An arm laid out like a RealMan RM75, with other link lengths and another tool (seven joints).
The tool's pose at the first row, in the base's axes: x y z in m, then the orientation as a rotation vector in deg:
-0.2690 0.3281 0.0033 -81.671 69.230 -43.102
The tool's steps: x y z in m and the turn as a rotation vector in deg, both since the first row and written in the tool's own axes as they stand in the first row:
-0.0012 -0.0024 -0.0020 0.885 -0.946 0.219
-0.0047 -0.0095 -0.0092 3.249 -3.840 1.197
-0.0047 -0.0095 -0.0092 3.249 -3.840 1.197
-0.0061 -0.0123 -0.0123 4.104 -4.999 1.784
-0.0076 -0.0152 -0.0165 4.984 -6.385 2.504
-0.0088 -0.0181 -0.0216 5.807 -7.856 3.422
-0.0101 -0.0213 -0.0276 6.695 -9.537 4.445
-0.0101 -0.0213 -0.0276 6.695 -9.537 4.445
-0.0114 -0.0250 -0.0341 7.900 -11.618 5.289
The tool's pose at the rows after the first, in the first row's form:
-0.2705 0.3284 0.0063 -81.002 68.174 -42.650
-0.2762 0.3288 0.0153 -79.008 65.327 -40.884
-0.2762 0.3288 0.0153 -79.008 65.327 -40.884
-0.2787 0.3289 0.0189 -78.144 64.359 -40.002
-0.2823 0.3287 0.0229 -77.210 63.287 -38.869
-0.2865 0.3280 0.0271 -76.199 62.300 -37.514
-0.2915 0.3270 0.0317 -75.097 61.180 -35.965
-0.2915 0.3270 0.0317 -75.097 61.180 -35.965
-0.2969 0.3259 0.0370 -73.928 59.483 -34.389

